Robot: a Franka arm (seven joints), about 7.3 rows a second.
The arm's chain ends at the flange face. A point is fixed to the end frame.
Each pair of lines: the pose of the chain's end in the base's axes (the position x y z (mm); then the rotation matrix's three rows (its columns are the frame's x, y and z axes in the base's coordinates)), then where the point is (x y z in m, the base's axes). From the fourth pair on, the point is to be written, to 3 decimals.
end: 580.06, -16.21, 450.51; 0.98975, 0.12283, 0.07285; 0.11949, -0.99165, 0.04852; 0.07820, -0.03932, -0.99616
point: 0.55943 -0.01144 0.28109
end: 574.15, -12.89, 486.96; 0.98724, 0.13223, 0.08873; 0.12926, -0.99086, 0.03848; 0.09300, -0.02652, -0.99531
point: 0.55626 -0.01013 0.31718
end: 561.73, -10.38, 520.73; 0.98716, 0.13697, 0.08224; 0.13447, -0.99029, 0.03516; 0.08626, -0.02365, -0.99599
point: 0.54275 -0.00835 0.35106
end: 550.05, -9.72, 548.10; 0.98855, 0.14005, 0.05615; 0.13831, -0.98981, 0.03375; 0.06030, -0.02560, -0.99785
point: 0.527 -0.008 0.379
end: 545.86, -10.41, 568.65; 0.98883, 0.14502, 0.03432; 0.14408, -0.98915, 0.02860; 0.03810, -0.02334, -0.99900
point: 0.519 -0.010 0.400
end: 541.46, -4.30, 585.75; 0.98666, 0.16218, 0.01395; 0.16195, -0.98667, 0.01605; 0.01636, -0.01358, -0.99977
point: 0.511 -0.006 0.418
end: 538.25, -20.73, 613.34; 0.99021, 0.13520, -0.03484; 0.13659, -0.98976, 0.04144; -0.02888, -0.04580, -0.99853
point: 0.500 -0.018 0.447
